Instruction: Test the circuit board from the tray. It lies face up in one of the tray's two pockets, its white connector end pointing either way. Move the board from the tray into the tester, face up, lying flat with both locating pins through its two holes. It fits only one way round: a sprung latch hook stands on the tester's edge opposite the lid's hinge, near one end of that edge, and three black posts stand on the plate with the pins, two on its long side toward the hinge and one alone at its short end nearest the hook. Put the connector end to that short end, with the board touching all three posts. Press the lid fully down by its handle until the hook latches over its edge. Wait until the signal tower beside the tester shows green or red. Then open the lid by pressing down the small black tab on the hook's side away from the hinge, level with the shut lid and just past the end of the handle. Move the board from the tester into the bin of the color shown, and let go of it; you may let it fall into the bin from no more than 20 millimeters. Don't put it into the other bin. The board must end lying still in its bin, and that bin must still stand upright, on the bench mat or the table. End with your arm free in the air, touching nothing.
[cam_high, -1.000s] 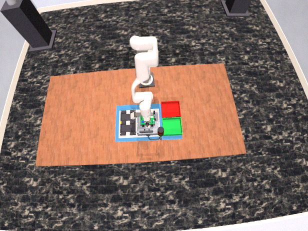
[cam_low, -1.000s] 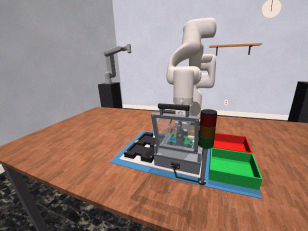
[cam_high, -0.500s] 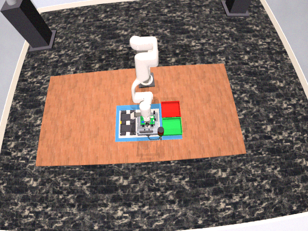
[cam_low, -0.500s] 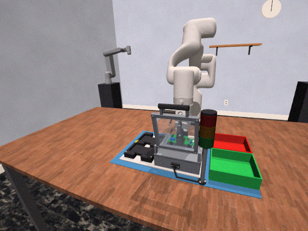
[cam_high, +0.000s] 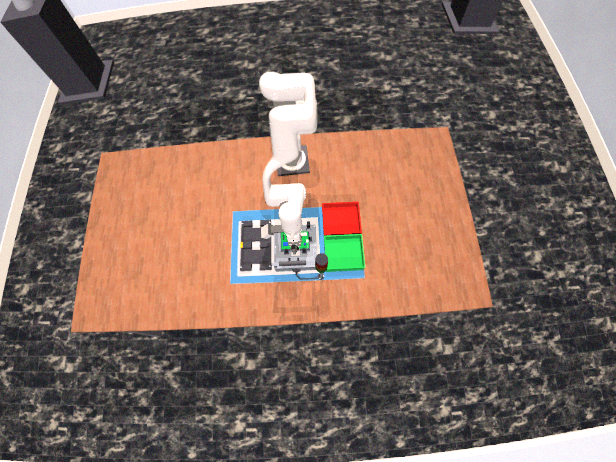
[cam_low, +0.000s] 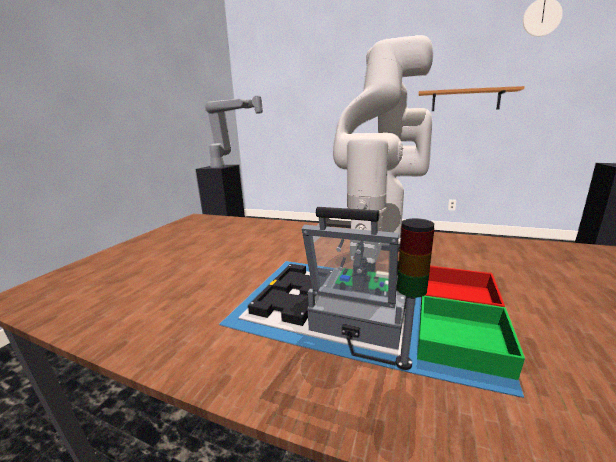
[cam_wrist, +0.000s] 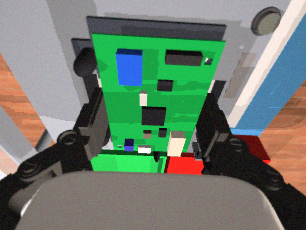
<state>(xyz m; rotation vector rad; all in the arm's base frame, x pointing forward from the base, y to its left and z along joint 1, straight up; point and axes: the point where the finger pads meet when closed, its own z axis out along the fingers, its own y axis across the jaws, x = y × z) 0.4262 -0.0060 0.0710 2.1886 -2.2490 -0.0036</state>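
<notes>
The green circuit board is right at my hand. The rest, counted from my hand: small black tab: 60 mm behind, 60 mm to the left; clear lid: 130 mm ahead, 100 mm above; tester plate: 10 mm ahead, 10 mm to the left, 10 mm below.
</notes>
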